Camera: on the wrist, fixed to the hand. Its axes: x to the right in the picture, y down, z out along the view.
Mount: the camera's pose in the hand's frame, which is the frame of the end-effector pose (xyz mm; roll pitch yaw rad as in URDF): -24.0 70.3 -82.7 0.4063 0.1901 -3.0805
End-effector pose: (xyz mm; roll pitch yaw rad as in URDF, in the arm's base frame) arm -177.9 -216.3 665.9 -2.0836 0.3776 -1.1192
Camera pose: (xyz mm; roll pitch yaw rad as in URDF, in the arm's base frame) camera -286.8 -235.9 655.5 2.4160 -0.5191 2.1788
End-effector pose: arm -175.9 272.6 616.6 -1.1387 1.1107 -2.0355
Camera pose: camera -172.4 381.5 594.4 1.1797 -1.0497 1.5123
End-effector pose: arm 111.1 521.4 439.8 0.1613 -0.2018 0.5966
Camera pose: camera 56.9 584.5 366.1 0.2485 0.3991 -2.5137
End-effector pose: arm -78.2 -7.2 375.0 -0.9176 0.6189 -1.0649
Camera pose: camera -137.6 52.6 302.5 1.1977 -0.5397 2.2958
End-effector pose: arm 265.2 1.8 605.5 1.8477 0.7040 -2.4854
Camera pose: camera 270.2 -70.5 689.8 -1.2819 -0.6813 0.3982
